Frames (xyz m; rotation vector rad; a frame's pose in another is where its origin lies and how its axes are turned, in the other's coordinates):
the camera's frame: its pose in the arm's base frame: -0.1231 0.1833 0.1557 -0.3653 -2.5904 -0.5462
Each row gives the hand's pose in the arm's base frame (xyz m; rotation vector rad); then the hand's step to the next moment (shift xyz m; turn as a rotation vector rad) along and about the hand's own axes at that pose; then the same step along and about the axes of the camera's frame.
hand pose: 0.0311 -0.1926 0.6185 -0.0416 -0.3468 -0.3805
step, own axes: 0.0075 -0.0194 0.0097 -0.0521 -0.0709 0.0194
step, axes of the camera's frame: 0.0056 -0.0152 -0.0162 0.0590 -0.0671 0.0113
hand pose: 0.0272 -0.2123 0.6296 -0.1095 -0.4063 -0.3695
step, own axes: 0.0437 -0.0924 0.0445 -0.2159 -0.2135 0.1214
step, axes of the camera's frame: 0.0269 -0.0671 -0.0849 0.2619 -0.1898 0.0482
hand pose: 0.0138 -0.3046 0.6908 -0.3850 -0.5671 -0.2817
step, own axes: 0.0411 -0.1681 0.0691 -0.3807 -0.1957 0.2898
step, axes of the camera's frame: 0.0914 -0.0940 -0.1324 0.4712 -0.1501 0.1505
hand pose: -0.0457 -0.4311 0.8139 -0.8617 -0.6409 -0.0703
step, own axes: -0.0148 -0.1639 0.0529 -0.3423 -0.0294 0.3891
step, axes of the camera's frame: 0.1280 -0.0545 -0.1026 0.4506 0.0147 0.2572
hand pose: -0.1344 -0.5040 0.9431 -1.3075 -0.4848 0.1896
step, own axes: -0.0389 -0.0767 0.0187 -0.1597 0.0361 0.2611
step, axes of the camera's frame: 0.0756 -0.0142 -0.0428 0.2315 0.0600 0.1944
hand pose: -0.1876 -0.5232 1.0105 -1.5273 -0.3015 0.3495
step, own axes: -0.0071 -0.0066 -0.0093 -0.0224 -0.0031 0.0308
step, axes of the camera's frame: 0.0036 -0.0090 -0.0094 0.0333 0.0070 0.0174
